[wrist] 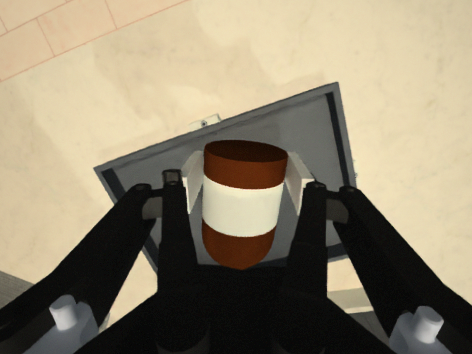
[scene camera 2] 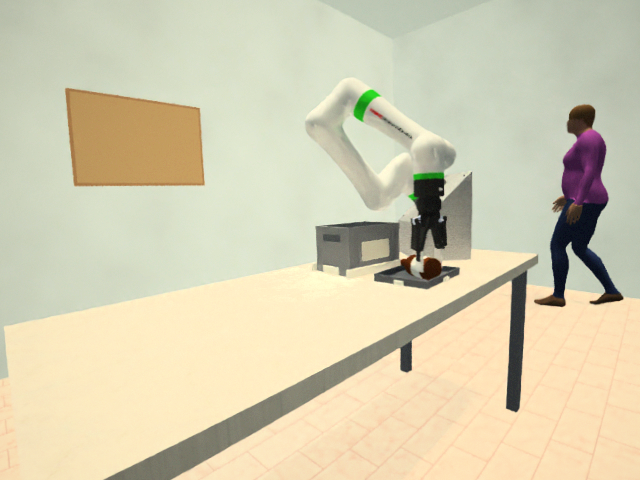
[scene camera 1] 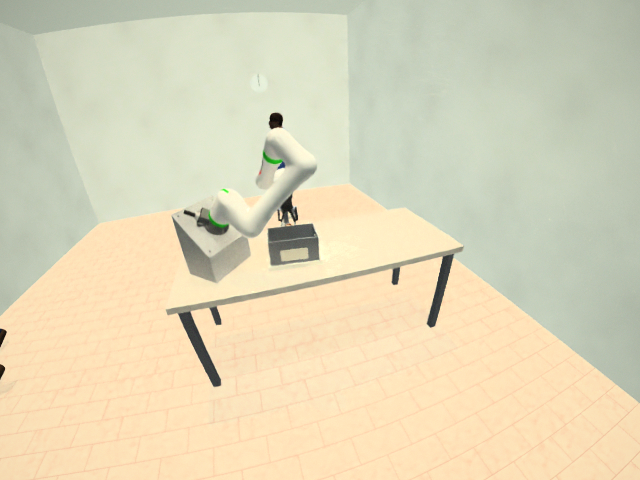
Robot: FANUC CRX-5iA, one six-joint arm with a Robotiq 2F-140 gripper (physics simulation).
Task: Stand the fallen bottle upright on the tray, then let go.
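Seen in the pictures: gripper, fingertip midpoint: (wrist: 244,165) (scene camera 2: 429,269); arm's base, link origin: (scene camera 1: 215,224).
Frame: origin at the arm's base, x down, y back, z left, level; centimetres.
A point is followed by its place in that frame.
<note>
The brown bottle with a white label (scene camera 2: 431,268) {x 21.1, y -46.9, z 19.7 cm} (wrist: 242,207) {x 17.8, y -44.9, z 16.5 cm} lies on its side on the dark grey tray (scene camera 2: 413,283) {x 24.4, y -55.6, z 17.6 cm} (wrist: 300,117) {x 25.2, y -52.3, z 20.1 cm}. In the wrist view its flat base faces the top of the picture and its narrower end points to the bottom, partly hidden by the gripper body. My gripper (scene camera 1: 287,217) {x 21.9, y -45.8, z 18.4 cm} (scene camera 2: 429,255) (wrist: 244,165) {x 21.9, y -45.8, z 18.4 cm} points down over the tray, with one pad against each side of the bottle near its base. It is shut on the bottle. In scene camera 1 the tray is hidden behind the grey crate.
The open grey crate (scene camera 1: 276,251) {x 14.0, y -28.9, z -20.2 cm} (scene camera 2: 330,253) {x 18.1, y -53.1, z -16.5 cm} stands beside the tray on the table (scene camera 1: 372,235) {x 25.7, y -96.6, z -7.5 cm} (scene camera 2: 180,351) {x 25.7, y -122.0, z 1.9 cm}. The grey robot pedestal (scene camera 1: 224,266) {x 19.6, y 0.0, z -14.0 cm} (scene camera 2: 460,222) {x 9.6, y -4.3, z 14.7 cm} stands at the table's end. A person in purple (scene camera 2: 586,170) is on the floor beyond the table.
</note>
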